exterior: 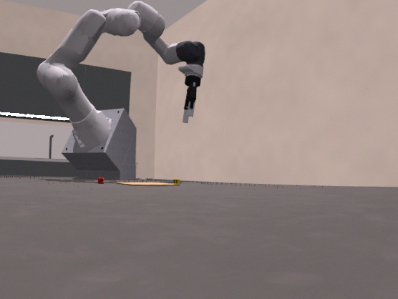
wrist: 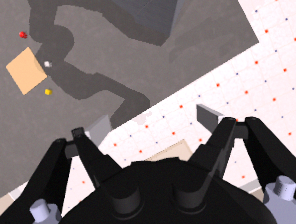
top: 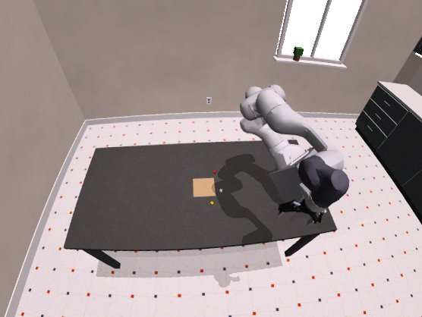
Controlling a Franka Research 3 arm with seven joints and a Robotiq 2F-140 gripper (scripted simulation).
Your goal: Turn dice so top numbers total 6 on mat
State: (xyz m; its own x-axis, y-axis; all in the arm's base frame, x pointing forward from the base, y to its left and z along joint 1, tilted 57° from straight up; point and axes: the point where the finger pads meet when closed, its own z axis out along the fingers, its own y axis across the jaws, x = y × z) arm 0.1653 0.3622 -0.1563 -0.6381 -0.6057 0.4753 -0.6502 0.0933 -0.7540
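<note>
Right now the red die is 150 mm ahead of my hand, 570 mm to the right of it and 290 mm below it. The rest, counted from my hand: tan mat (260 mm ahead, 490 mm to the right, 290 mm below); then yellow die (260 mm ahead, 360 mm to the right, 290 mm below); then white die (170 mm ahead, 420 mm to the right, 290 mm below).
</note>
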